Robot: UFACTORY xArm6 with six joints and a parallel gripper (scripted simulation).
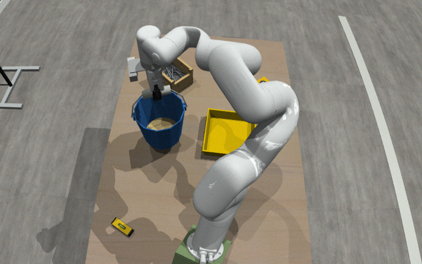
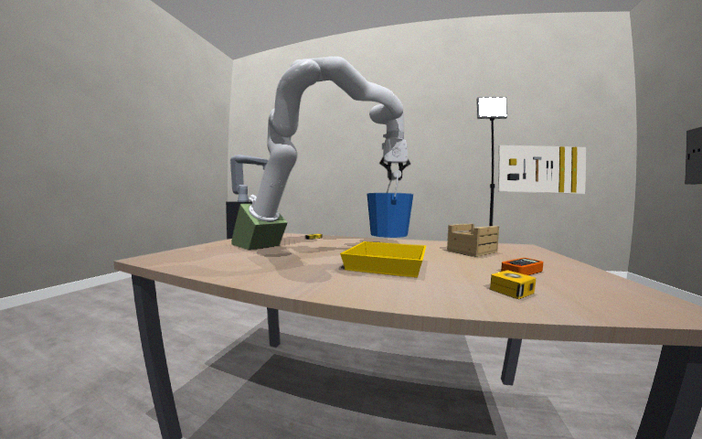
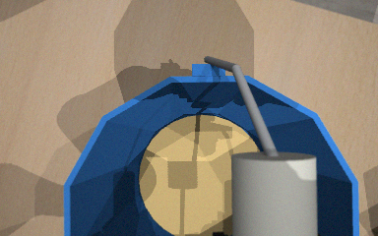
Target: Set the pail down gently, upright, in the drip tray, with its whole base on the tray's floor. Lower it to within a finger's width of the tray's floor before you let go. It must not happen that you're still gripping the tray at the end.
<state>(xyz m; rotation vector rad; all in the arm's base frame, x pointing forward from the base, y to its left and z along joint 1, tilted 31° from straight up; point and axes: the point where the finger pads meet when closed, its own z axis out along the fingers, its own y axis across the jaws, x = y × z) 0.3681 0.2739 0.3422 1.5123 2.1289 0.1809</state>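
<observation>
Right now the blue pail is 1 cm behind my hand and 10 cm below it. Also, from my hand: yellow drip tray: 1 cm ahead, 30 cm to the right, 30 cm below.
</observation>
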